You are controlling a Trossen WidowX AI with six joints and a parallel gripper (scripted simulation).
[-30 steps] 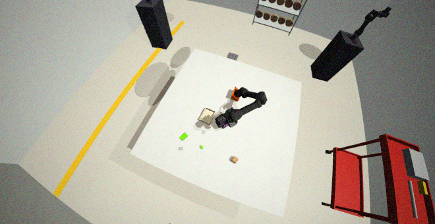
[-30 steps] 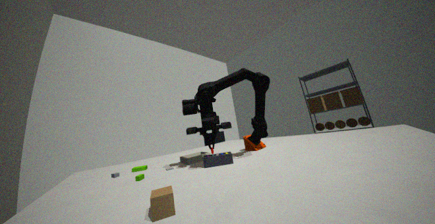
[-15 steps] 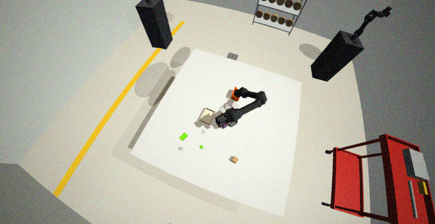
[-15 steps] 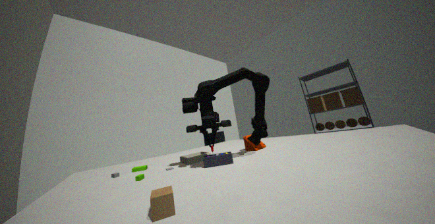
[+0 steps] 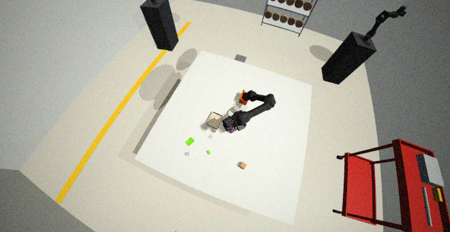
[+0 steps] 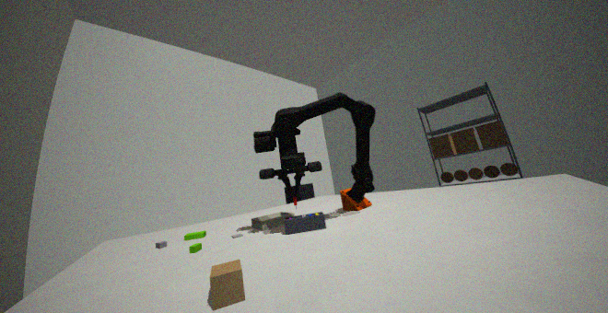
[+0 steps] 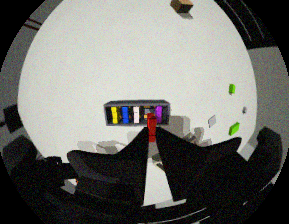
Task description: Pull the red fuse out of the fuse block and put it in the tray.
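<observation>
Right now the shallow beige tray is 170 mm to the right of my gripper tip, 90 mm below it and 40 mm behind it. The rest, counted from my gripper tip: red fuse (10 mm below).
</observation>
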